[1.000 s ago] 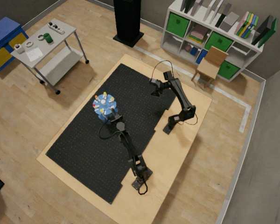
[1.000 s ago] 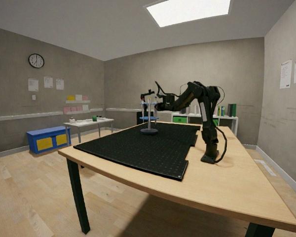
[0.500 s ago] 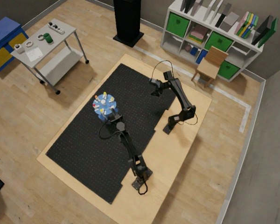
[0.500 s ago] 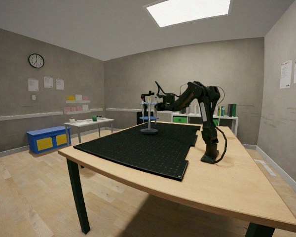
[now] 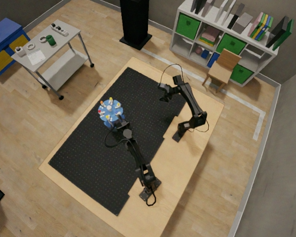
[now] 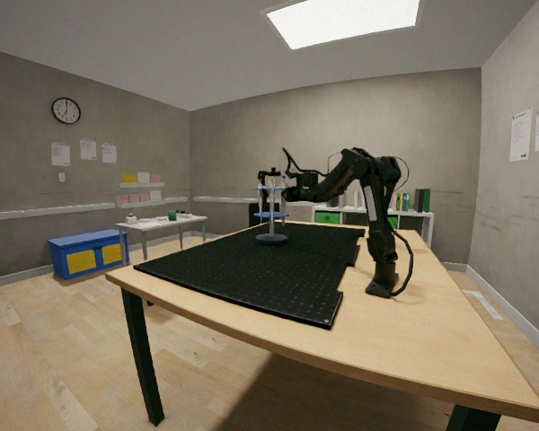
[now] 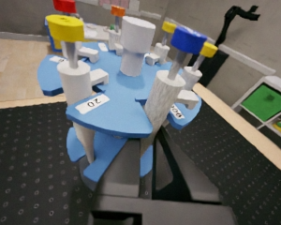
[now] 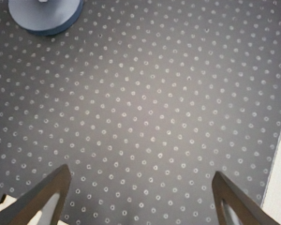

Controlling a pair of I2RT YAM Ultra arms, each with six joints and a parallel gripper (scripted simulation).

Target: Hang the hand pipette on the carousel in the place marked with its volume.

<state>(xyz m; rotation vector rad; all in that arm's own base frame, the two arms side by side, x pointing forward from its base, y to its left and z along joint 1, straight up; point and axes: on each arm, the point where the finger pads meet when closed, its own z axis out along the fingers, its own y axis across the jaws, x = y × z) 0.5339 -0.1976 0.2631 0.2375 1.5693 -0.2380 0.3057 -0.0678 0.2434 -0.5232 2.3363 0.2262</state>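
My left hand is 10 mm to the left of the white hand pipette and 30 mm above it.
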